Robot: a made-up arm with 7 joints.
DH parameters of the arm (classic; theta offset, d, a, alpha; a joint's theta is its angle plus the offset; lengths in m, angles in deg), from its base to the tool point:
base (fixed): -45 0 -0.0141 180
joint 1: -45 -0.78 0.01 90
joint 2: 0 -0.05 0.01 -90
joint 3: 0 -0.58 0.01 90
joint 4: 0 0.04 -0.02 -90
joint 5: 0 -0.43 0.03 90
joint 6: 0 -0.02 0.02 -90
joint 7: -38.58 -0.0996 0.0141 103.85
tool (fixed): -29.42 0.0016 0 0
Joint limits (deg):
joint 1: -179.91..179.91
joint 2: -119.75..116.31
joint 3: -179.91..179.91
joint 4: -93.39..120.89
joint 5: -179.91..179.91
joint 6: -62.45..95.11
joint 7: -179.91..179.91
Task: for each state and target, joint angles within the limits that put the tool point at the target. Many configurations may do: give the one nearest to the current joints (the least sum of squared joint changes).
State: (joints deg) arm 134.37 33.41 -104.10 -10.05 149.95 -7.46 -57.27
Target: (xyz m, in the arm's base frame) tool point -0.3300 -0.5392 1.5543
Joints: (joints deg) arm 151.98 42.13 -103.23 51.20 150.42 -25.13 -59.87
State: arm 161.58 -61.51 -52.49 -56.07 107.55 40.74 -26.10
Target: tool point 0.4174 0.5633 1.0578
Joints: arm 171.21 -43.31 -56.93 -83.94 112.59 51.20 -24.70
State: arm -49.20 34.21 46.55 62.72 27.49 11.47 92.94
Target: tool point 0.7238 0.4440 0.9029
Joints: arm -57.61 47.34 37.18 79.23 24.46 14.39 92.41
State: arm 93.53 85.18 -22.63 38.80 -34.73 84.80 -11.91
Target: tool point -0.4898 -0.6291 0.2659
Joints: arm 131.84 102.76 -3.78 32.98 -28.97 78.20 -12.40
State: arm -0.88 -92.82 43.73 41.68 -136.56 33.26 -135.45
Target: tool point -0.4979 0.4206 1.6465
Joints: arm 44.16 -50.75 26.96 32.13 -134.71 33.74 -136.02
